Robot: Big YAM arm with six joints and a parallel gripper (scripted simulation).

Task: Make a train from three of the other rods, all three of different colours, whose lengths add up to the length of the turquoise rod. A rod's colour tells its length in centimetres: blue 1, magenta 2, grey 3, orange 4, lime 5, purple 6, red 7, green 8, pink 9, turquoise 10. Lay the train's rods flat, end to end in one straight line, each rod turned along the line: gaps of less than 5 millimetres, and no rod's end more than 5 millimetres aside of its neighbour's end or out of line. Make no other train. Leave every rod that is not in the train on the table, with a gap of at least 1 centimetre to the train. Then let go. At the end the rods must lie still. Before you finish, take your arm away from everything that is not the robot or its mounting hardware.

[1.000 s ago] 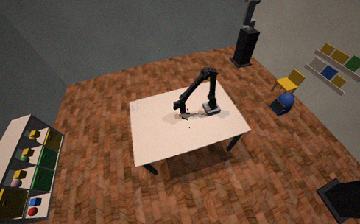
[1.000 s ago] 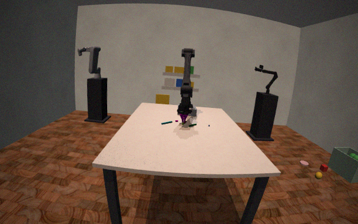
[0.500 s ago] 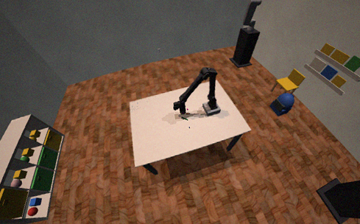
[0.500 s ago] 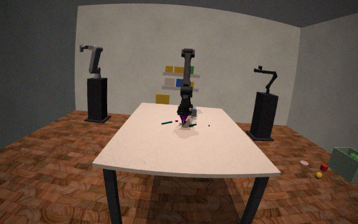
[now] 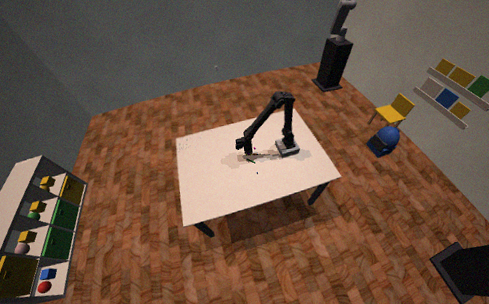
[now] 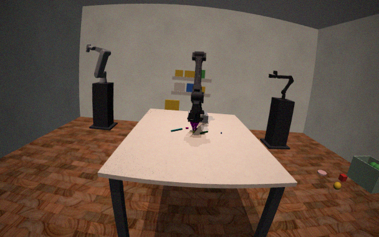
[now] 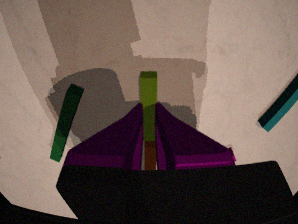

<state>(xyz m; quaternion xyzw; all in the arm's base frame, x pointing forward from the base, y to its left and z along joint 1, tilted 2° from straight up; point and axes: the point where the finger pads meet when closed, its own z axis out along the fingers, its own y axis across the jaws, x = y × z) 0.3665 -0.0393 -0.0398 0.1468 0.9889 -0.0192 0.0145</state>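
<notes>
Right now my hand is 1 cm above the lime rod. The rest, counted from my hand: magenta rod: 7 cm behind, 5 cm to the right, 1 cm below; then orange rod: 5 cm behind, 1 cm to the left, 1 cm below; then green rod: 7 cm to the left, 1 cm below.
</notes>
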